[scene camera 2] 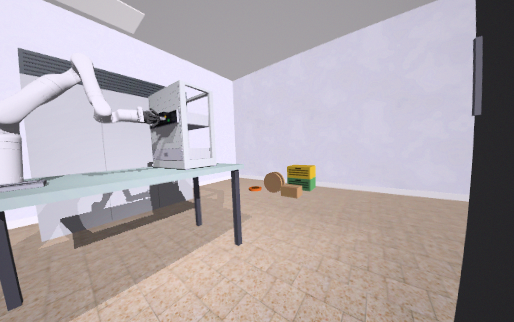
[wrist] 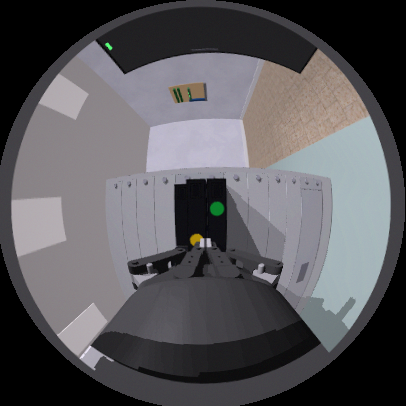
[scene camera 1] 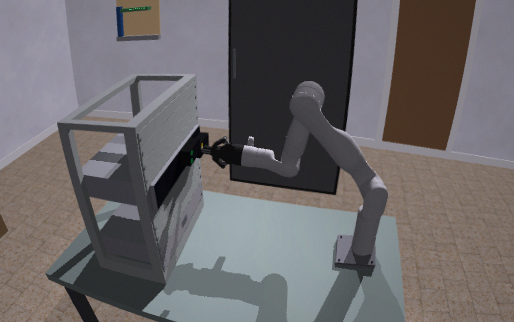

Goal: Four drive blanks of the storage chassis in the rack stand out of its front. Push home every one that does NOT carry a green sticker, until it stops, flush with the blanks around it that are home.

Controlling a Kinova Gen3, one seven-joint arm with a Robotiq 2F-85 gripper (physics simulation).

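Where they show: gripper, fingertip midpoint: (scene camera 2: 164, 118) (wrist: 204, 244) (scene camera 1: 201, 149); arm's base, link origin: (scene camera 2: 5, 183) (scene camera 1: 362, 247).
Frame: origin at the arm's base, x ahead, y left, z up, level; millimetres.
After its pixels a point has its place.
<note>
The storage chassis (scene camera 1: 168, 181) @(x 645, y 308, z 354 mm) (wrist: 182, 215) @(x 700, y 22, z 380 mm) is a black band across the front of the grey rack (scene camera 1: 141, 200) @(x 662, y 439, z 359 mm) (scene camera 2: 183, 125) @(x 743, y -58, z 286 mm). A blank with a yellow sticker (scene camera 1: 202, 146) @(x 656, y 51, z 352 mm) (scene camera 2: 164, 117) @(x 658, y 59, z 351 mm) (wrist: 196, 239) @(x 660, y 46, z 353 mm) stands out near the far end in scene camera 1. Nearer that camera, green stickers (scene camera 1: 191, 153) @(x 640, y 160, z 381 mm) show on dark blanks that stand out; a green sticker (wrist: 217, 208) @(x 668, y 4, z 323 mm) also shows in the wrist view. My gripper (scene camera 1: 204, 149) @(x 659, y 53, z 341 mm) (wrist: 204, 244) @(x 659, y 53, z 341 mm) is shut and empty, its tips close in front of the chassis beside the yellow sticker. Contact cannot be told; the fingers hide part of the blanks.
Grey panels with small screws (wrist: 140, 215) @(x 714, y 28, z 475 mm) lie on both sides of the black band in the wrist view. The rack stands on the pale green table (scene camera 1: 240, 225) @(x 527, y 0, z -27 mm) (scene camera 2: 120, 176) @(x 385, y 6, z -26 mm), with the arm's base (scene camera 1: 345, 250) @(x 65, y 31, z -5 mm) opposite. A dark cabinet (scene camera 1: 280, 65) stands behind the table.
</note>
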